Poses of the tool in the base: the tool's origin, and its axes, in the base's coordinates. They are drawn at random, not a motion.
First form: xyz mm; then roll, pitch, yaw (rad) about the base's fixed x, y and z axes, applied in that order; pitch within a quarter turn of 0, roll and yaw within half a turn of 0.
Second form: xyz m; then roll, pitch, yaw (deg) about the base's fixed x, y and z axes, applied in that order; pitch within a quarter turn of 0, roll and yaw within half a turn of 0. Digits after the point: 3 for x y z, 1 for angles.
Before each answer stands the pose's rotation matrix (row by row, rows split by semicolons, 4 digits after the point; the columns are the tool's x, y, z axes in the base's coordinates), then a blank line. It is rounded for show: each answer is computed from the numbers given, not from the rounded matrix.
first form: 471, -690, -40, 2.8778, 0.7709, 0.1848
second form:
0.7051 0.3560 -0.6133; 0.1318 -0.9156 -0.3799; -0.6968 0.1870 -0.6925

0.471, -0.690, -0.040, 164.9, 44.2, 10.6
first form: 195, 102, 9, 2.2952, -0.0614, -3.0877
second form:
-0.9967 0.0102 -0.0809; -0.0538 0.6642 0.7456; 0.0614 0.7475 -0.6614

0.195, 0.102, 0.009, 131.5, -3.5, -176.9
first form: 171, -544, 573, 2.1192, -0.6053, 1.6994
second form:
-0.1055 0.5793 0.8083; 0.8155 -0.4147 0.4036; 0.5690 0.7017 -0.4287

0.171, -0.544, 0.573, 121.4, -34.7, 97.4
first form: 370, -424, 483, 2.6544, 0.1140, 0.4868
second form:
0.8781 0.4604 0.1302; 0.4648 -0.7561 -0.4608; -0.1138 0.4651 -0.8779

0.370, -0.424, 0.483, 152.1, 6.5, 27.9
